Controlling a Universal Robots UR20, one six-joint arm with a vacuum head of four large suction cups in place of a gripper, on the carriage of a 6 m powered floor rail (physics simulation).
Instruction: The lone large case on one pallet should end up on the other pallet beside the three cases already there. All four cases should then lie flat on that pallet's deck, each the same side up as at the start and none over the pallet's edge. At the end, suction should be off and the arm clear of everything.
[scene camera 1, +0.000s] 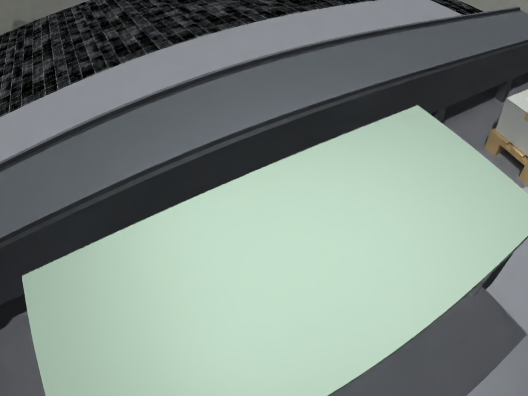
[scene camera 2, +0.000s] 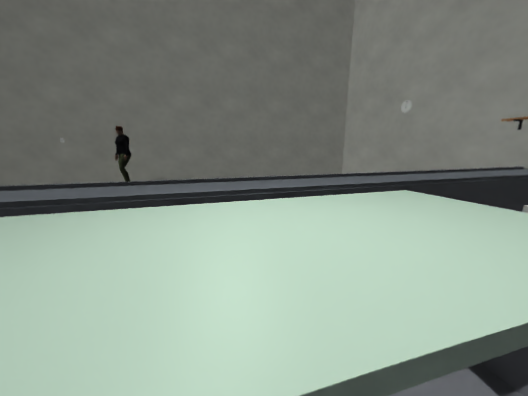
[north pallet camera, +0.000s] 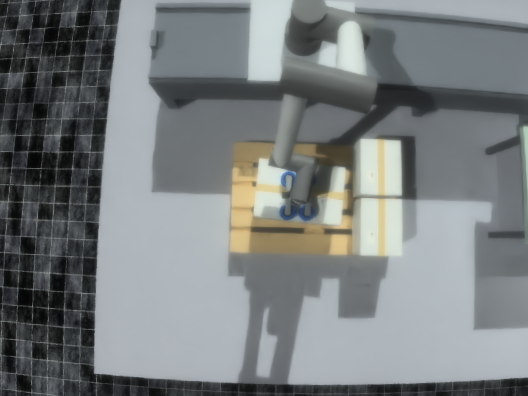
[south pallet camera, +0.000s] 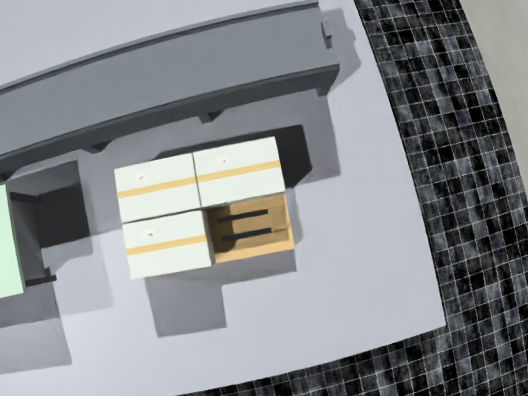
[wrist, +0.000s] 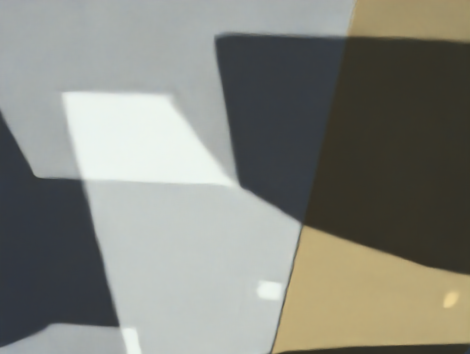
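Pixels of known places: hand, its tool point: (wrist: 243, 253); arm's base, origin of its link: (north pallet camera: 302, 39).
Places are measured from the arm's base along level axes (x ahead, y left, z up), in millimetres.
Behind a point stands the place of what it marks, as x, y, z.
The lone large white case (north pallet camera: 265, 172) @(866, -221, -158) (wrist: 150, 240) @(1037, -34, -157) with a tan tape strip lies flat on the north pallet (north pallet camera: 290, 245) @(1342, -28, -426). My suction head (north pallet camera: 297, 196) @(1018, -10, -179) is right above this case, with three blue-rimmed cups visible and the fourth mostly hidden by the arm. In the wrist view the case top and tape fill the picture at close range; cup contact and suction cannot be told. On the south pallet (south pallet camera: 250, 251) @(1375, 4976, -427), three large white cases (south pallet camera: 156, 187) @(792, 4459, -168) (south pallet camera: 237, 172) @(829, 5028, -168) (south pallet camera: 167, 247) @(1211, 4445, -168) lie flat, tape side up. The pallet's lower right quarter is bare deck with dark slots.
Two narrower white cases (north pallet camera: 367, 155) @(722, 465, -195) (north pallet camera: 367, 215) @(1127, 463, -191) stand in a row at the north pallet's right side. The floor rail (north pallet camera: 200, 50) (south pallet camera: 200, 75) (scene camera 1: 200, 145) runs behind both pallets. A pale green table (scene camera 1: 275, 250) @(833, 2362, -40) (scene camera 2: 250, 275) @(1092, 2322, -40) (south pallet camera: 10, 250) @(985, 3299, -40) stands between them. A person (scene camera 2: 122, 152) is beyond the rail.
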